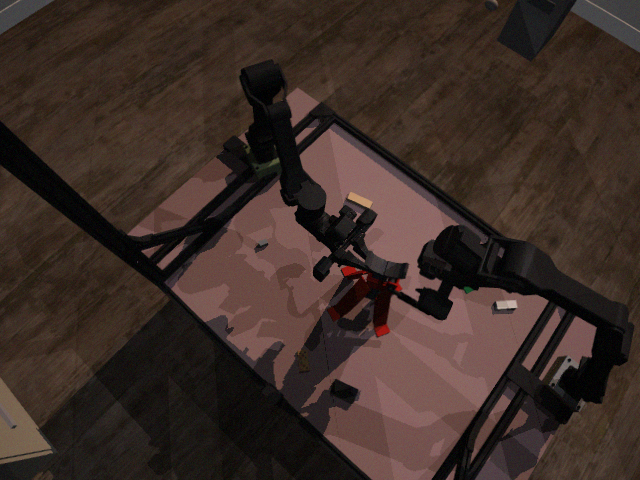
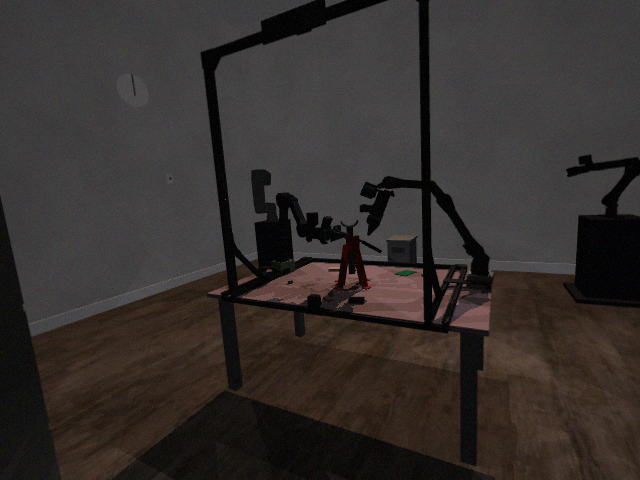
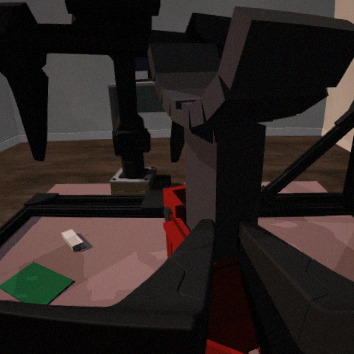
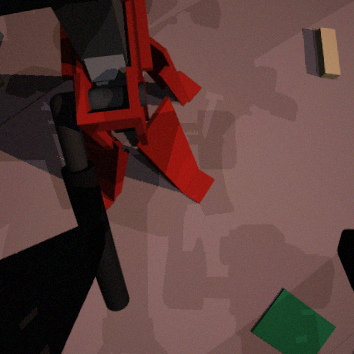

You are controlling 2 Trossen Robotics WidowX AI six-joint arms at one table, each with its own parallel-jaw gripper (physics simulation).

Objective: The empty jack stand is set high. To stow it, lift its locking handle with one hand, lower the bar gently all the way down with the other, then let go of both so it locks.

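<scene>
The red jack stand (image 1: 361,297) (image 2: 351,264) (image 4: 165,140) stands mid-table with its dark bar (image 3: 225,175) raised high and the saddle (image 3: 253,70) (image 2: 349,225) on top. My left gripper (image 1: 377,269) (image 2: 339,233) (image 3: 223,230) reaches in from the side and is shut on the bar below the saddle. The dark locking handle (image 1: 409,299) (image 2: 371,245) (image 4: 109,274) sticks out of the stand towards the right arm. My right gripper (image 1: 433,288) (image 2: 371,223) is open and empty. It hangs above the outer end of the handle without touching it.
A green square (image 1: 468,289) (image 3: 35,282) (image 4: 293,324) and a white block (image 1: 506,305) (image 3: 71,239) lie right of the stand. A tan block (image 1: 359,200) (image 4: 328,53) lies behind it and a small black box (image 1: 344,390) in front. Black frame posts (image 2: 425,190) ring the table.
</scene>
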